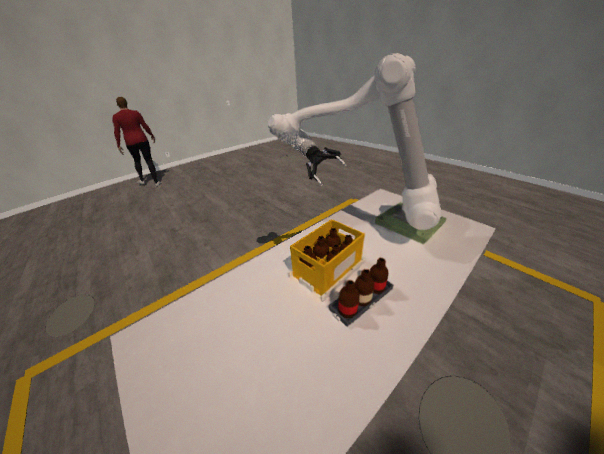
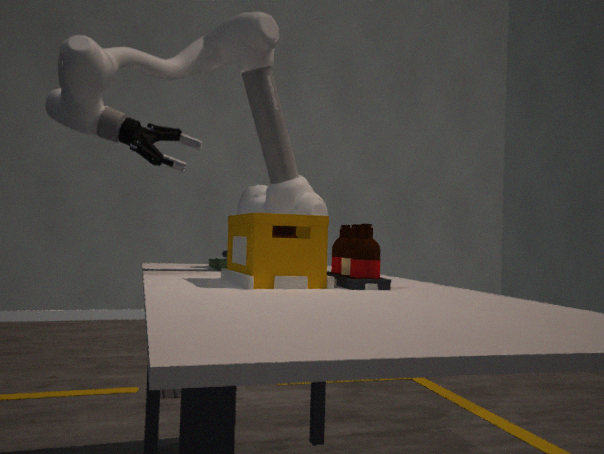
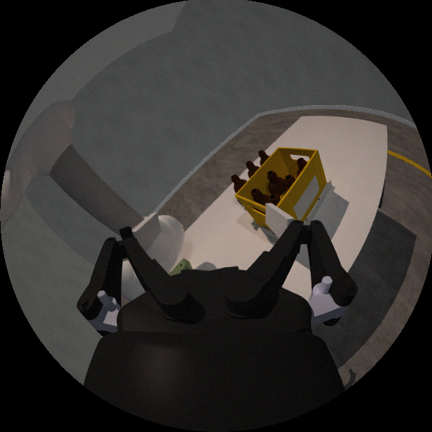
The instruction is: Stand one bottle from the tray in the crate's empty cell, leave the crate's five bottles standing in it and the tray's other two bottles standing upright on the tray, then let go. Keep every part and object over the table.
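Places are measured from the arm's base along level axes (x left, y back, z up), in centimetres.
Where they show: gripper, fingertip midpoint: (image 1: 333, 174) (image 2: 193, 156).
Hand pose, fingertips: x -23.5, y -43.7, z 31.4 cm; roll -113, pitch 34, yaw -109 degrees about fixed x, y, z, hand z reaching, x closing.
Things, the pixels of their top centre, and the offset from my fingertips. Level surfaces: height alone.
- yellow crate, top centre: (image 2: 275, 215) (image 1: 328, 239) dx +21.8, dy -21.6, dz -17.2 cm
- dark tray, top centre: (image 2: 353, 275) (image 1: 362, 294) dx +43.2, dy -21.6, dz -32.2 cm
- cream-label, top centre: (image 2: 356, 224) (image 1: 366, 271) dx +43.5, dy -21.9, dz -18.8 cm
- white table, surface height: dz -34.8 cm
The yellow crate (image 1: 312, 276) (image 2: 290, 260) (image 3: 320, 170) stands upright on the table; brown bottles (image 1: 321, 247) (image 3: 276, 183) stand in it. Its empty cell appears at the tray-side corner, at the end away from the arm's base. The dark tray (image 1: 348, 321) (image 2: 360, 283) lies beside the crate with three upright bottles: red-label (image 1: 348, 301) (image 2: 365, 260) (image 3: 239, 184), cream-label (image 1: 365, 288) (image 3: 252, 169) and red-label (image 1: 380, 275) (image 3: 263, 158). My gripper (image 1: 332, 173) (image 2: 192, 156) (image 3: 211, 217) is open and empty, tilted, high above and apart from the crate.
The white table (image 1: 240, 370) (image 2: 375, 325) carries the arm's base on a green plate (image 1: 392, 224). Yellow floor lines (image 1: 190, 287) run around it. A person in a red top (image 1: 131, 127) stands near the wall, away from the table.
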